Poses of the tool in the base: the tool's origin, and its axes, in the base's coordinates. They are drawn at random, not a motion.
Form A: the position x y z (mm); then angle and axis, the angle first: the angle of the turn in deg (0 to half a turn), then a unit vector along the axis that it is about.
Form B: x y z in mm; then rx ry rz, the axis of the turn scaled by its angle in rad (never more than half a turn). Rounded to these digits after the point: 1 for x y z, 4 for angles.
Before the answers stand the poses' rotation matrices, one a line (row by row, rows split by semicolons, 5 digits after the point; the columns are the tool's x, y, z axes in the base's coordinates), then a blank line. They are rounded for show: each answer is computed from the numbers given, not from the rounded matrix.
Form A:
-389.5, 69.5, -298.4, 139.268, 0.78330, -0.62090, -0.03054
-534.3, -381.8, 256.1, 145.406, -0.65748, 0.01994, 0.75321
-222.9, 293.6, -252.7, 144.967, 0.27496, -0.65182, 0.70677
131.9, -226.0, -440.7, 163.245, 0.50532, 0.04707, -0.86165
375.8, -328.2, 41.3, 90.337, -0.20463, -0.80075, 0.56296
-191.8, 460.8, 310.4, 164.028, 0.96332, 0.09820, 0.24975
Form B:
0.32072 -0.83496 -0.44720; -0.87481 -0.08013 -0.47779; 0.36310 0.54445 -0.75613
-0.03507 -0.45154 -0.89156; 0.40374 -0.82247 0.40067; -0.91420 -0.34591 0.21115
-0.68131 -0.73170 -0.02072; 0.07974 -0.04606 -0.99575; 0.72764 -0.68007 0.08973
-0.45769 0.29496 -0.83876; -0.20183 -0.95321 -0.22507; -0.86590 0.06628 0.49581
0.03624 -0.39813 -0.91661; 0.72777 0.63909 -0.24882; 0.68486 -0.65807 0.31291
0.85874 0.11682 0.49891; 0.25427 -0.94248 -0.21697; 0.44487 0.31318 -0.83905

-389.5, 69.5, -298.4, 1.9039, -1.5092, -0.0742
-534.3, -381.8, 256.1, -1.6686, 0.0506, 1.9115
-222.9, 293.6, -252.7, 0.6957, -1.6492, 1.7882
131.9, -226.0, -440.7, 1.4397, 0.1341, -2.4550
375.8, -328.2, 41.3, -0.3226, -1.2625, 0.8876
-191.8, 460.8, 310.4, 2.7578, 0.2811, 0.7150

